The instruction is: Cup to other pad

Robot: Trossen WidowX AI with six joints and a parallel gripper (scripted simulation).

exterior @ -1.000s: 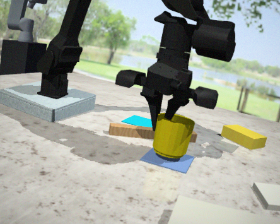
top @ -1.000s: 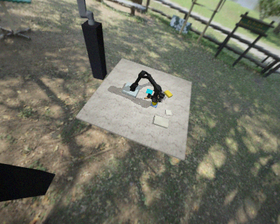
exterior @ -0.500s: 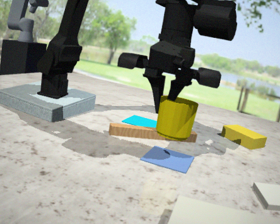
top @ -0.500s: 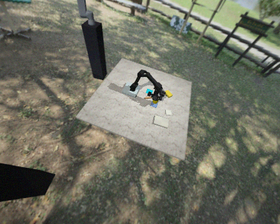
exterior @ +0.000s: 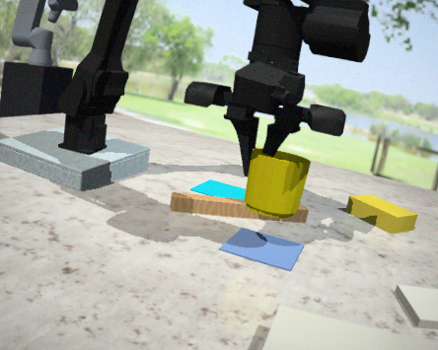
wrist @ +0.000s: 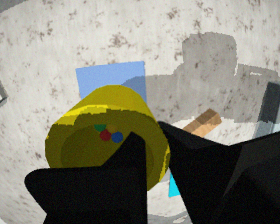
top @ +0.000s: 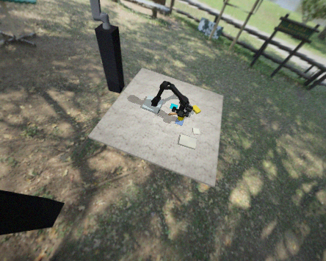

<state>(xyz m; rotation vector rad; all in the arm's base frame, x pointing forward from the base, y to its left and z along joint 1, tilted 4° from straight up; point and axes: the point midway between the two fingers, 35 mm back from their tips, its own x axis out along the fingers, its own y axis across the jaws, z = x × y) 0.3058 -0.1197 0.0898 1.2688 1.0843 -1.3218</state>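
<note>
My gripper tip is 9 cm to the right of the wooden bar, 8 cm above it and 2 cm past it. Round my gripper tip: yellow cup (2 cm ahead); blue pad (9 cm below, 3 cm ahead, 1 cm to the right).
</note>
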